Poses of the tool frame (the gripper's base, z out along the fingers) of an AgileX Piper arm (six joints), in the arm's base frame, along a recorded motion.
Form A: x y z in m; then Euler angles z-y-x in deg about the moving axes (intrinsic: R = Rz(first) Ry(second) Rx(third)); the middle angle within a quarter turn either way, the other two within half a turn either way.
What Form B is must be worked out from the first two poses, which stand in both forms.
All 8 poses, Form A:
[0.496 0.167 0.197 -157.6 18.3 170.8]
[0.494 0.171 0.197 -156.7 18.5 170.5]
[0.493 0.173 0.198 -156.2 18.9 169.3]
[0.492 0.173 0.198 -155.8 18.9 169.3]
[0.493 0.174 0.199 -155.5 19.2 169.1]
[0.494 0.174 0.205 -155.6 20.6 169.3]
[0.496 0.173 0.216 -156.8 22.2 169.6]
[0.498 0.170 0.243 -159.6 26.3 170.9]
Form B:
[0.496 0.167 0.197 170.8 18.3 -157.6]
[0.494 0.171 0.197 170.5 18.5 -156.7]
[0.493 0.173 0.198 169.3 18.9 -156.2]
[0.492 0.173 0.198 169.3 18.9 -155.8]
[0.493 0.174 0.199 169.1 19.2 -155.5]
[0.494 0.174 0.205 169.3 20.6 -155.6]
[0.496 0.173 0.216 169.6 22.2 -156.8]
[0.498 0.170 0.243 170.9 26.3 -159.6]

